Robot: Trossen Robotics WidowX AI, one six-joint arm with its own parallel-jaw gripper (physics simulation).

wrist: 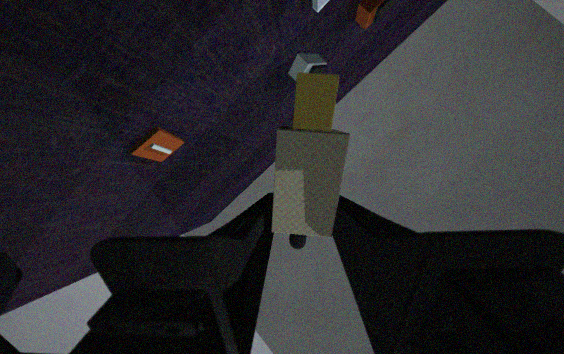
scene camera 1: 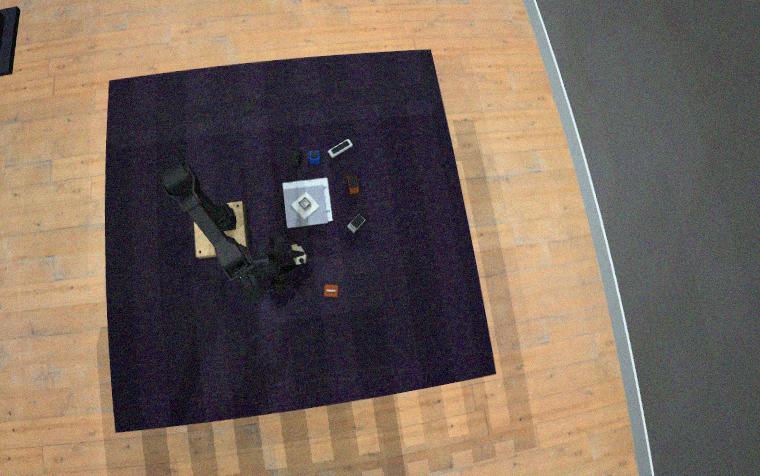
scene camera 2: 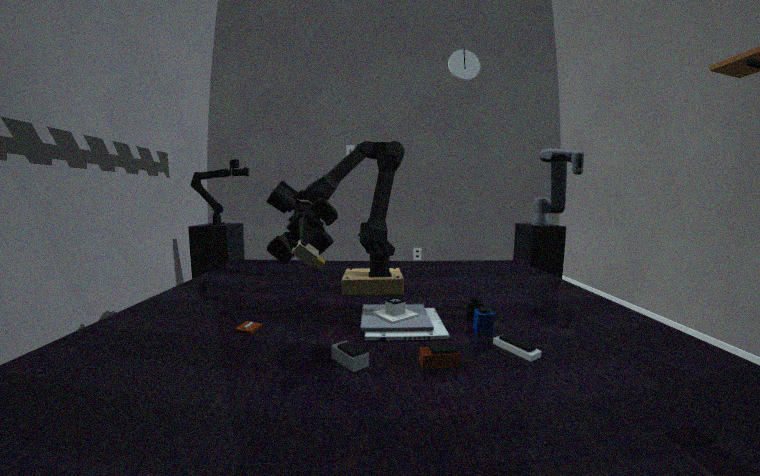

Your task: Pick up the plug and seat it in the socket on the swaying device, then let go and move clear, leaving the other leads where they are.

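The plug [scene camera 1: 298,255] [scene camera 2: 308,254] [wrist: 311,170], a beige block with a yellow front end, is clamped between the two black fingers. My gripper [scene camera 1: 292,255] [scene camera 2: 300,248] [wrist: 300,198] is shut on it and holds it well above the mat, tilted with the yellow end slanting down in the scene camera 2 view. The device [scene camera 1: 320,215] [scene camera 2: 370,320] is a flat grey-white box with a white diamond plate on top. The socket [scene camera 1: 304,203] [scene camera 2: 395,306], a small white block with a dark opening, sits on that plate, apart from the plug.
An orange piece with a white strip [scene camera 1: 330,294] [scene camera 2: 241,326] [wrist: 167,139] lies on the dark mat [scene camera 1: 392,308]. A grey block [scene camera 1: 356,223] [scene camera 2: 349,357], an orange-brown block [scene camera 1: 352,185] [scene camera 2: 439,358], a blue block [scene camera 1: 314,158] [scene camera 2: 483,322] and a white bar [scene camera 1: 332,152] [scene camera 2: 513,348] stand around the device.
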